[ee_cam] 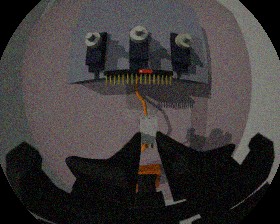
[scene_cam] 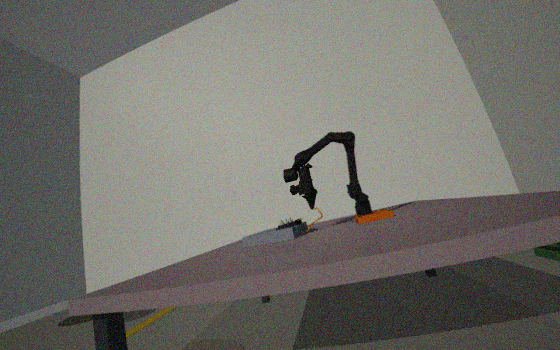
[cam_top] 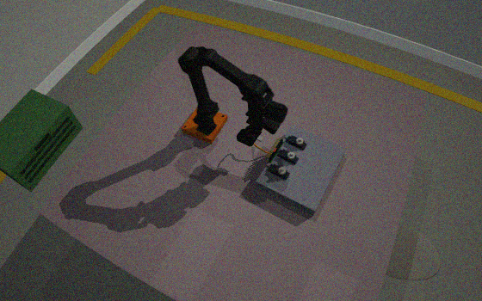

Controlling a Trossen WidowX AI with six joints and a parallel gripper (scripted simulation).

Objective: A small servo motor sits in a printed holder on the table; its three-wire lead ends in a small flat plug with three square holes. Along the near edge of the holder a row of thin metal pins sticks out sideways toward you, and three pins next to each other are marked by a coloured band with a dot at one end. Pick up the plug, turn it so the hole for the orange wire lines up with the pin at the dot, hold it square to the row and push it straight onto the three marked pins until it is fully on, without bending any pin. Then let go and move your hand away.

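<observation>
My gripper tip is 8 cm short of the red band and 3 cm above it. Also, from my gripper tip: grey printed holder: 24 cm ahead, 8 cm below, 2 cm to the left.
</observation>
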